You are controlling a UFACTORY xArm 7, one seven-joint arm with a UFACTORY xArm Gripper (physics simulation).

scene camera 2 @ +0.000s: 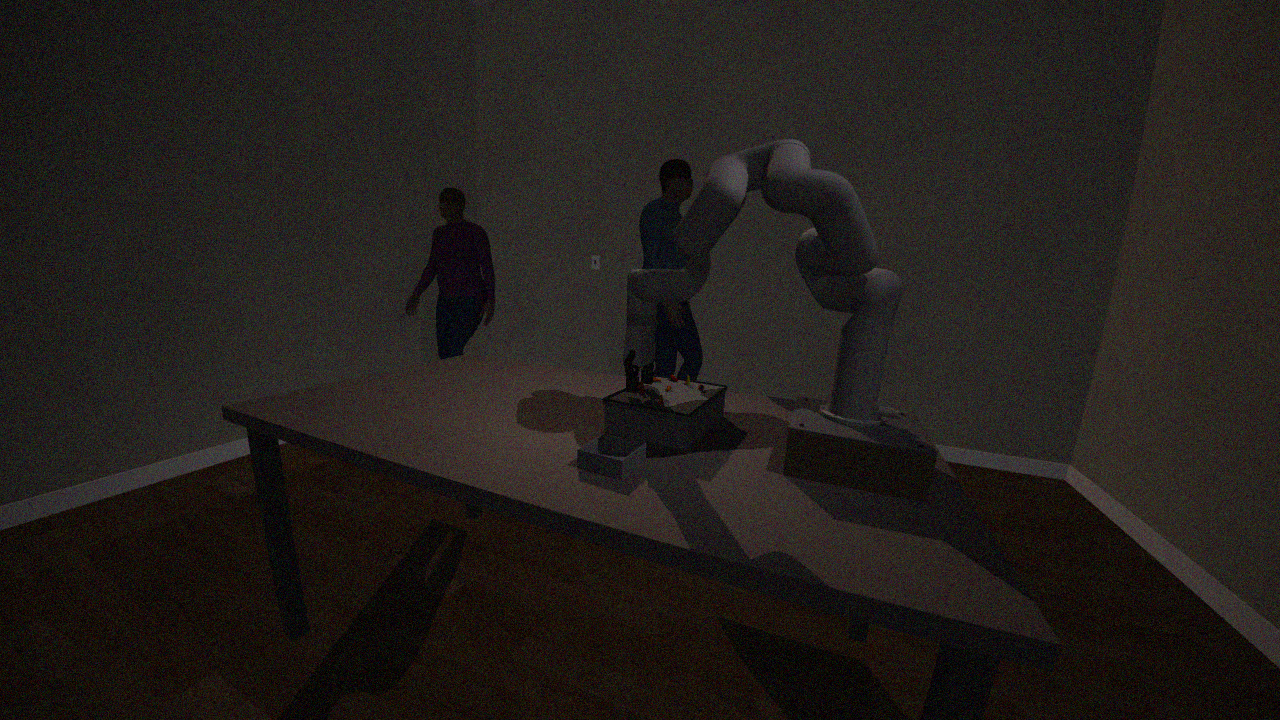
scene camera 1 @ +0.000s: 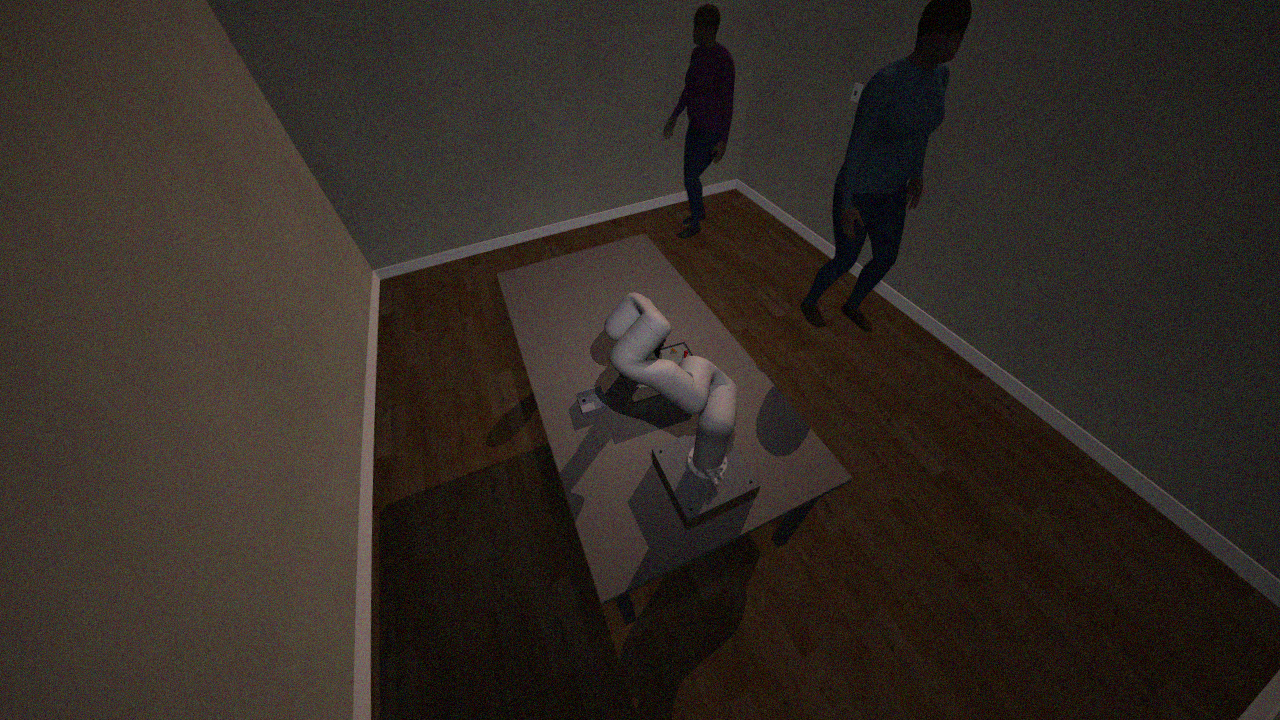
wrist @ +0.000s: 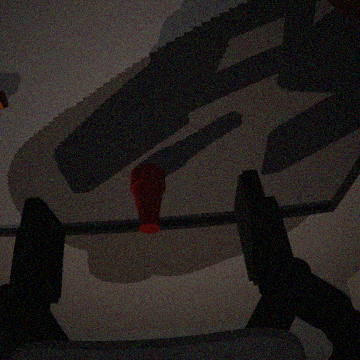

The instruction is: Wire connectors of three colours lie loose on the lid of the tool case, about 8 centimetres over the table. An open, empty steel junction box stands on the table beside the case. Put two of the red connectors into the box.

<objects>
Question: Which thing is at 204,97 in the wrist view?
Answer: A tool case.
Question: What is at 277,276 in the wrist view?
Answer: My gripper.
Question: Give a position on a tool case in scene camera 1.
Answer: At 642,398
</objects>
